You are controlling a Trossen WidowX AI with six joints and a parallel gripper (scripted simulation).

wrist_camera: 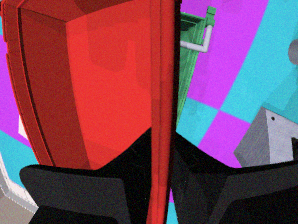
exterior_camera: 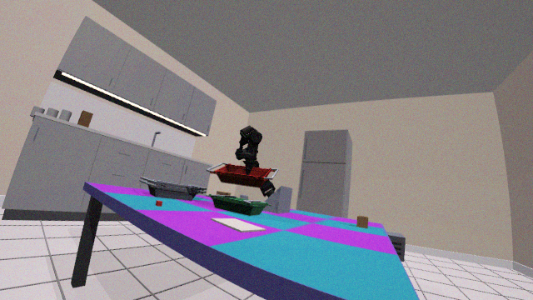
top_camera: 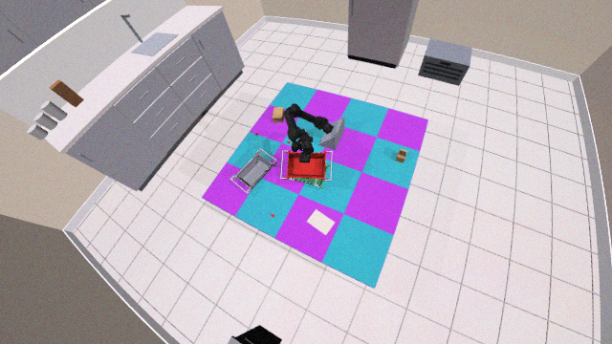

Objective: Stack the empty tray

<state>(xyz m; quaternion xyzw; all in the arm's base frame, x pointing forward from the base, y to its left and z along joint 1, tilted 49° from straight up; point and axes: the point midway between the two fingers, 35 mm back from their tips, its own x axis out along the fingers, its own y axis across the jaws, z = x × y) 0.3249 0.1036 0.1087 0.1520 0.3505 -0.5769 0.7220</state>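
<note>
Right now my gripper tip is 70 mm short of the red tray, 20 mm to the right of it and 10 mm below it. The rest, counted from my gripper tip: white flat plate: 310 mm ahead, 210 mm to the left, 180 mm below.
</note>
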